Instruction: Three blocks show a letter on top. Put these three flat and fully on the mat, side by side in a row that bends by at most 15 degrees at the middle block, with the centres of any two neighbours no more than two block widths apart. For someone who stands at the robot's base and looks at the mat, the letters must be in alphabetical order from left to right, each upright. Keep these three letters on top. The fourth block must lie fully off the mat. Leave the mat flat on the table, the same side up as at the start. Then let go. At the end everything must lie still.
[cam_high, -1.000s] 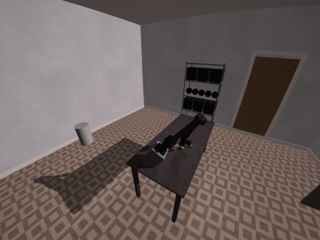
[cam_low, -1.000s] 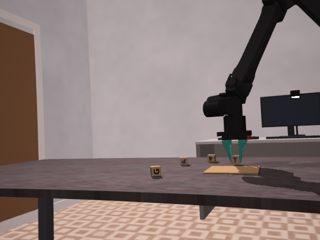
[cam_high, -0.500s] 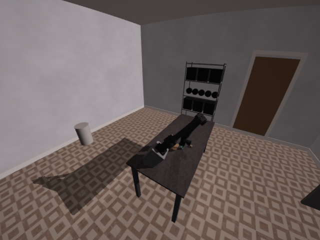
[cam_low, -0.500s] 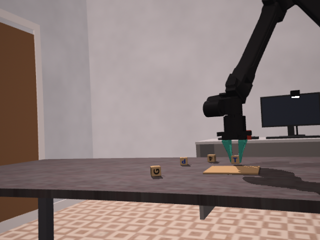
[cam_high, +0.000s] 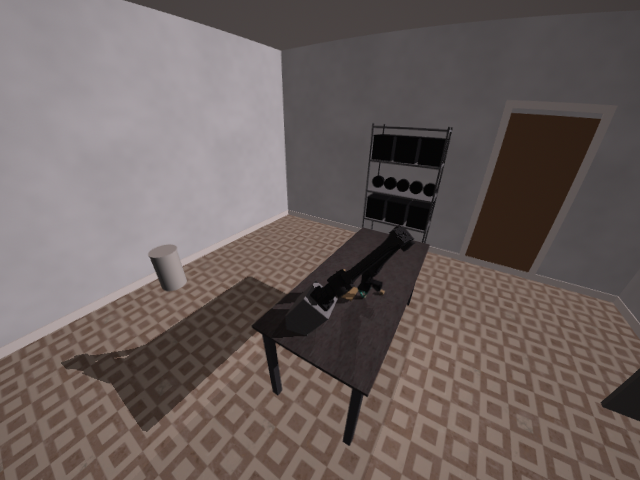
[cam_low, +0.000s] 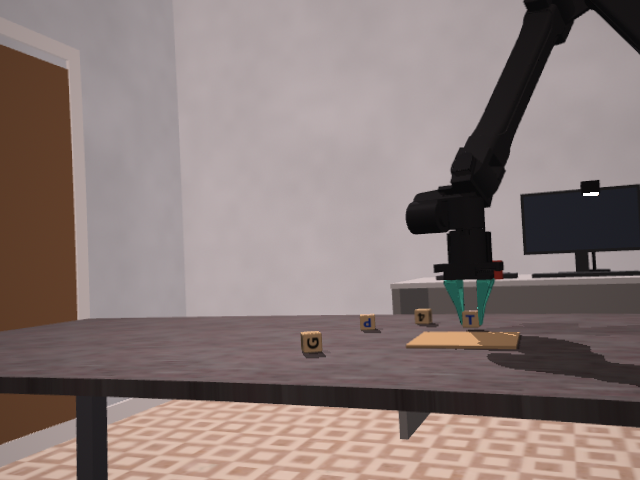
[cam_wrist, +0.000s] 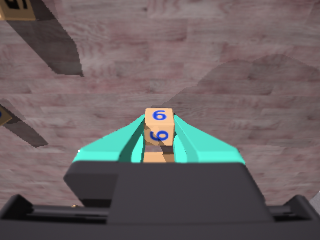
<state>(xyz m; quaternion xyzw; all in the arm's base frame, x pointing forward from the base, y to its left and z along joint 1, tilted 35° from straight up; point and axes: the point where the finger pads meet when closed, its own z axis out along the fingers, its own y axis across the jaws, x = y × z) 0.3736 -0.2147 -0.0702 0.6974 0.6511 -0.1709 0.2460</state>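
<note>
Now: the block right at my hand. Round my hand: mat 130 mm to the left, 10 mm below.
</note>
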